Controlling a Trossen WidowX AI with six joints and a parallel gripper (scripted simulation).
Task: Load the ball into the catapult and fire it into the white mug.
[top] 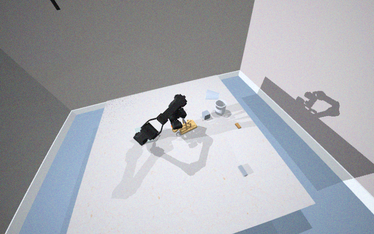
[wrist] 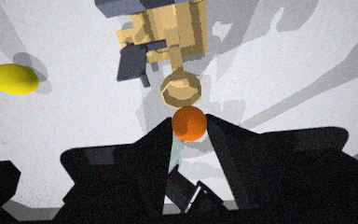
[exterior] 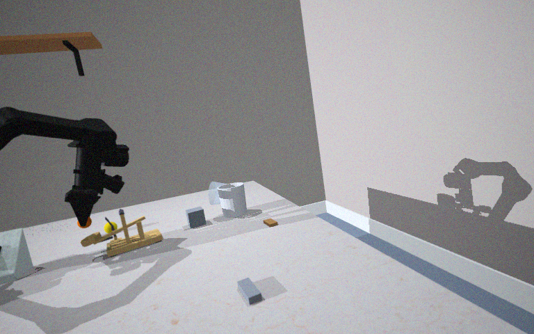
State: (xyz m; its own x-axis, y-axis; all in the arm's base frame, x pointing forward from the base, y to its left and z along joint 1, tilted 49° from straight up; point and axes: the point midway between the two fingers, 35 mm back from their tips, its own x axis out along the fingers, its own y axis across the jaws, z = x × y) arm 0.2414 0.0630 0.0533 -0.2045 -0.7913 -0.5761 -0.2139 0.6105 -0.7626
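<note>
Now: the wooden catapult 6 cm ahead of my gripper tip, 4 cm to the left of it and 4 cm below it. The rest, counted from my gripper tip: yellow ball (22 cm to the left, 8 cm below, 1 cm behind); then grey cube (28 cm ahead, 10 cm to the left, 7 cm below); then orange ball (1 cm above).
</note>
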